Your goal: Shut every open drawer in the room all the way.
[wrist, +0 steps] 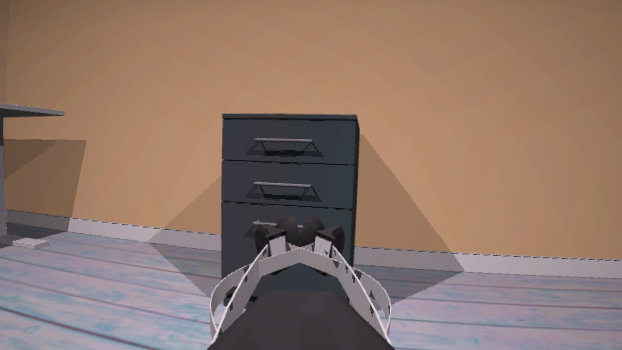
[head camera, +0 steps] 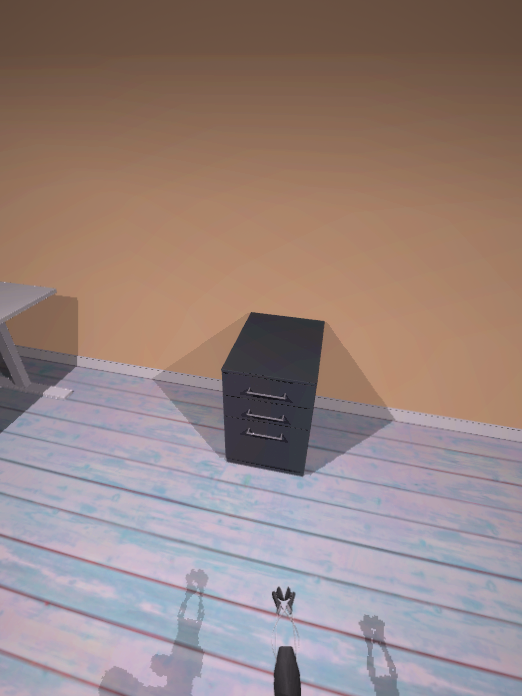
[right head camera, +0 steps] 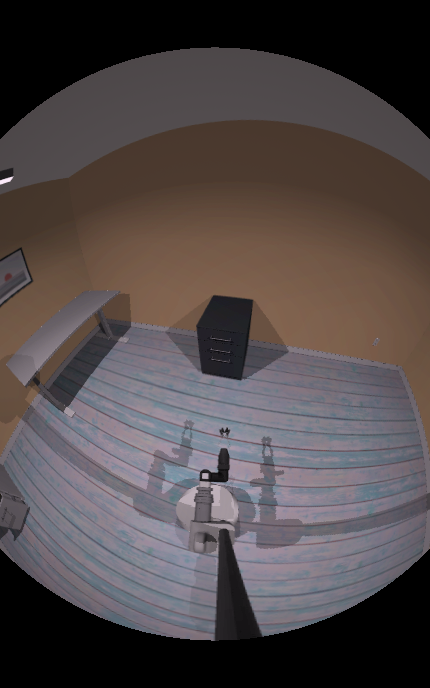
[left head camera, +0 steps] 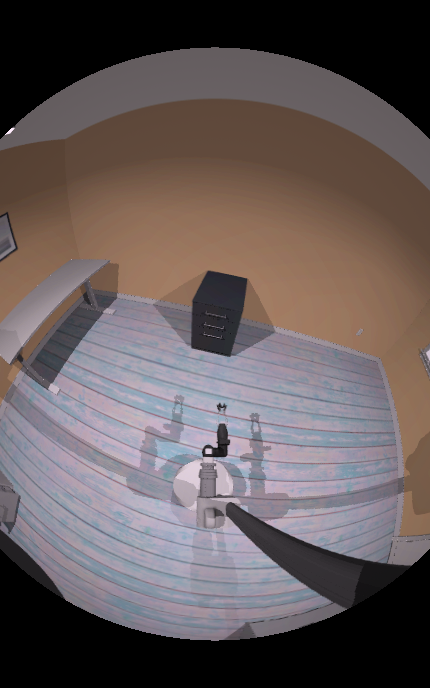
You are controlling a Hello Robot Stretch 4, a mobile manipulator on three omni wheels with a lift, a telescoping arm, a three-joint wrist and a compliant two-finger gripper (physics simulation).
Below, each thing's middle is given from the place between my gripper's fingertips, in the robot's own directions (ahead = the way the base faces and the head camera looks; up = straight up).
Right now my hand is 98 cm short of the drawer (wrist: 320, 185), 1 cm to the left of it and 3 cm above it.
